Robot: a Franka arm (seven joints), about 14 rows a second.
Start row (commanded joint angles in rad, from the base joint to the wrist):
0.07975, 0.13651, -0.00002, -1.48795, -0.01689, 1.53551, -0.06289
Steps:
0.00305, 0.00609, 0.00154, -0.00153, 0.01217, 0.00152, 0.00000
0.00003, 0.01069, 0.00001, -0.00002, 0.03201, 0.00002, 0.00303
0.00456, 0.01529, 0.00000, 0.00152, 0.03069, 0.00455, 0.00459
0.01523, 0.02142, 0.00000, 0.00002, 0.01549, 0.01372, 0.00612
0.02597, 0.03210, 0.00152, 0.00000, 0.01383, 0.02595, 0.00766
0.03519, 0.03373, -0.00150, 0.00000, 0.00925, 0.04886, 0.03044
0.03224, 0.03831, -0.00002, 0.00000, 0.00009, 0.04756, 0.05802
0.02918, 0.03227, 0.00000, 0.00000, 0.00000, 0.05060, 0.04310
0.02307, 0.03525, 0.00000, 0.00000, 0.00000, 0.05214, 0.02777
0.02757, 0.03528, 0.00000, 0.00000, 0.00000, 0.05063, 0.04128
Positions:
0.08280, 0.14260, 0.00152, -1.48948, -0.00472, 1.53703, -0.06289
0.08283, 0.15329, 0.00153, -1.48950, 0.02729, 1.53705, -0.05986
0.08739, 0.16858, 0.00153, -1.48798, 0.05798, 1.54160, -0.05527
0.10262, 0.19000, 0.00153, -1.48796, 0.07347, 1.55532, -0.04915
0.12859, 0.22210, 0.00305, -1.48796, 0.08730, 1.58127, -0.04149
0.16378, 0.25583, 0.00155, -1.48796, 0.09655, 1.63013, -0.01105
0.19602, 0.29414, 0.00153, -1.48796, 0.09664, 1.67769, 0.04697
0.22520, 0.32641, 0.00153, -1.48796, 0.09664, 1.72829, 0.09007
0.24827, 0.36166, 0.00153, -1.48796, 0.09664, 1.78043, 0.11784
0.27584, 0.39694, 0.00153, -1.48796, 0.09664, 1.83106, 0.15912

